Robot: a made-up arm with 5 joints.
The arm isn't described. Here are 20 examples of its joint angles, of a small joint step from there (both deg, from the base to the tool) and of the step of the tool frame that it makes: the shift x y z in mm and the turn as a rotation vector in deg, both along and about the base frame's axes.
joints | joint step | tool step
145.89 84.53 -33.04 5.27 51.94 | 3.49 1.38 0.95 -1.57 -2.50 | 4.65 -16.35 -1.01 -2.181 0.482 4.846
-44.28 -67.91 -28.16 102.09 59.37 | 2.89 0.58 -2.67 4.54 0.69 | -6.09 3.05 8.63 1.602 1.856 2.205
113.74 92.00 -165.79 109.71 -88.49 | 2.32 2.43 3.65 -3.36 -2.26 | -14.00 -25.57 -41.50 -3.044 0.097 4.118
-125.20 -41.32 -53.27 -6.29 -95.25 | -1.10 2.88 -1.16 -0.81 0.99 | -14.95 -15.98 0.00 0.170 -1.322 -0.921
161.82 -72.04 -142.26 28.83 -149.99 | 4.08 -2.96 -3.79 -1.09 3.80 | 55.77 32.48 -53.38 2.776 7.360 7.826
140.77 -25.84 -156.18 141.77 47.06 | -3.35 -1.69 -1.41 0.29 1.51 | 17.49 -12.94 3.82 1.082 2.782 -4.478
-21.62 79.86 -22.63 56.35 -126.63 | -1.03 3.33 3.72 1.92 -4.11 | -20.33 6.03 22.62 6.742 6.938 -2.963
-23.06 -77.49 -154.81 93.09 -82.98 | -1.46 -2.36 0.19 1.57 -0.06 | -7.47 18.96 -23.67 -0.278 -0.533 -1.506
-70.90 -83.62 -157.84 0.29 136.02 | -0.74 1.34 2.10 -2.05 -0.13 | 12.91 -4.96 27.24 1.353 0.339 -0.804
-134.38 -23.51 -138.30 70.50 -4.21 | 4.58 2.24 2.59 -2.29 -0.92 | -17.96 -35.24 -9.64 2.502 -1.020 4.578
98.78 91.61 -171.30 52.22 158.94 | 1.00 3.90 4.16 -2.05 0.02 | -10.33 -24.36 -79.23 -5.933 -0.961 0.981
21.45 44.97 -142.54 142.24 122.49 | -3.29 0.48 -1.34 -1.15 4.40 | 18.75 -32.25 0.30 -2.179 -2.921 -6.472
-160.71 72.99 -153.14 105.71 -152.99 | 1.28 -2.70 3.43 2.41 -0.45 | 14.45 -11.07 16.42 0.877 -3.022 1.680
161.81 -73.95 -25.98 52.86 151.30 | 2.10 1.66 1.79 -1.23 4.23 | -8.64 3.36 -11.53 -3.559 -1.224 -0.841
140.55 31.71 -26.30 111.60 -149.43 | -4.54 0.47 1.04 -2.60 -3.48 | 12.94 2.85 -7.37 -1.601 2.888 -6.090
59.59 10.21 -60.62 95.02 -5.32 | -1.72 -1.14 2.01 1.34 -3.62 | 0.64 -19.47 3.64 -0.543 3.362 0.808
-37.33 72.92 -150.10 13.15 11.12 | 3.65 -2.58 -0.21 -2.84 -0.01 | 27.95 44.94 47.06 -3.278 -4.579 3.651
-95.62 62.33 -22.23 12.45 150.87 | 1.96 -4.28 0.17 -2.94 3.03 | 4.68 -28.47 18.66 -6.840 2.852 -0.031
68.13 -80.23 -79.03 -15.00 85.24 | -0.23 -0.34 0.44 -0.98 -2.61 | -3.54 -0.73 -4.11 0.726 -0.553 -2.829
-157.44 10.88 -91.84 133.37 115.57 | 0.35 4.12 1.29 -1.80 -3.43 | -11.16 -9.39 -34.28 -1.172 -4.404 2.356
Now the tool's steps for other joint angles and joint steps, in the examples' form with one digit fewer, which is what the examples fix.
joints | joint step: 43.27 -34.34 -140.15 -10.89 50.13 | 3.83 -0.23 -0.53 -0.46 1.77
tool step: 6.2 -20.4 -3.1 0.74 -0.99 5.59
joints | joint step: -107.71 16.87 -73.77 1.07 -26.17 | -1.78 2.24 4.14 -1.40 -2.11
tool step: -17.1 8.8 -45.8 5.26 0.02 -0.52
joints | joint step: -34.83 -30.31 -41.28 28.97 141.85 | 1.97 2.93 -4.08 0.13 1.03
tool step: 25.0 -5.0 13.7 0.02 -1.24 1.22
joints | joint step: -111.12 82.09 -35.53 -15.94 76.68 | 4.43 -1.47 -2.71 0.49 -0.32
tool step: 14.0 -31.1 1.8 -3.54 1.05 4.71
